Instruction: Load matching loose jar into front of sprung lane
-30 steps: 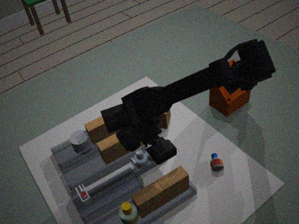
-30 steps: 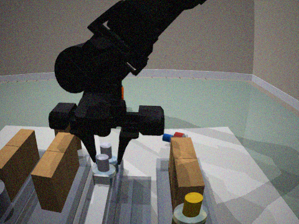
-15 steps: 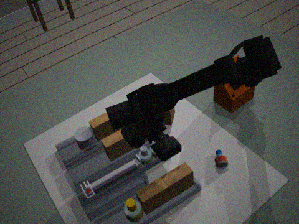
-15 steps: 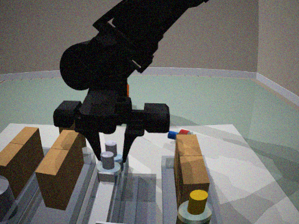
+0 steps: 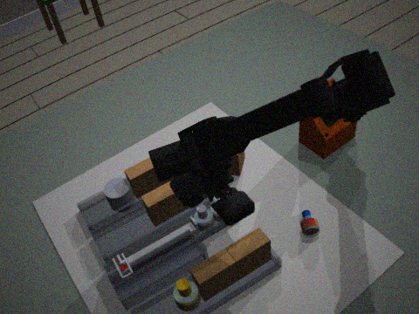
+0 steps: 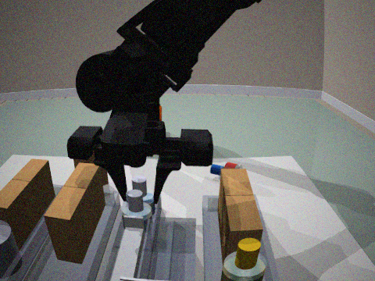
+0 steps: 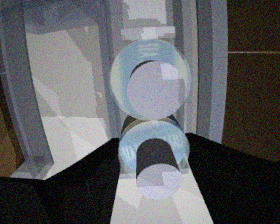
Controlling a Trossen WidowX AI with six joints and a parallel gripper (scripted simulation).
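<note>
Right now the brown box is 120 mm behind my gripper tip, 90 mm to the right of it and 10 mm above it. Also, from my gripper tip: red mark: 230 mm ahead, 40 mm above, 10 mm to the left; then grey can: 190 mm to the right, 130 mm ahead; then sprung lane: 140 mm ahead, 10 mm to the left, 10 mm below.
</note>
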